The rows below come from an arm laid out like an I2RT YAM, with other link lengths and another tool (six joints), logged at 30 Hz.
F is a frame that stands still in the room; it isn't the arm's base.
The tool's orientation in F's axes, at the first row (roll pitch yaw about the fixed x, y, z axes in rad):
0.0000, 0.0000, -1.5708
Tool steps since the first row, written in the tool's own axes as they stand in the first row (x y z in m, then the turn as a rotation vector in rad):
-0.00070, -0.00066, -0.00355, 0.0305, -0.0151, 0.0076
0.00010, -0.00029, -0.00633, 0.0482, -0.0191, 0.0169
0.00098, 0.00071, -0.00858, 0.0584, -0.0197, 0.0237
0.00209, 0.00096, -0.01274, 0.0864, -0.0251, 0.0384
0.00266, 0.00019, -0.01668, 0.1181, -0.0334, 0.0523
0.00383, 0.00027, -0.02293, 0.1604, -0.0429, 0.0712
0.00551, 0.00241, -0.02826, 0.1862, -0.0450, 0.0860
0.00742, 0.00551, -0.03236, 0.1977, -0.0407, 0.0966
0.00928, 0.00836, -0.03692, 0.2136, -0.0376, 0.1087
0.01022, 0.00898, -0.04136, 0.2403, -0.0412, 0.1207
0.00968, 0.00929, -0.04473, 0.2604, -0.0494, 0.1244
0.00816, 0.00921, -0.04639, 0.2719, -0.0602, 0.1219
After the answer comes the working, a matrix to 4 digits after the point.
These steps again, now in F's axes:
-0.00066, 0.00070, -0.00355, -0.0151, -0.0305, 0.0076
-0.00029, -0.00010, -0.00633, -0.0191, -0.0482, 0.0169
0.00071, -0.00098, -0.00858, -0.0197, -0.0584, 0.0237
0.00096, -0.00209, -0.01274, -0.0251, -0.0864, 0.0384
0.00019, -0.00266, -0.01668, -0.0334, -0.1181, 0.0523
0.00027, -0.00383, -0.02293, -0.0429, -0.1604, 0.0712
0.00241, -0.00551, -0.02826, -0.0450, -0.1862, 0.0860
0.00551, -0.00742, -0.03236, -0.0407, -0.1977, 0.0966
0.00836, -0.00928, -0.03692, -0.0376, -0.2136, 0.1087
0.00898, -0.01022, -0.04136, -0.0412, -0.2403, 0.1207
0.00929, -0.00968, -0.04473, -0.0494, -0.2604, 0.1244
0.00921, -0.00816, -0.04639, -0.0602, -0.2719, 0.1219

The tool's axes in the first row as the columns of a matrix, in F's axes (rounded; the answer above uses it unrounded):
0.0000, 1.0000, 0.0000
-1.0000, 0.0000, 0.0000
0.0000, 0.0000, 1.0000

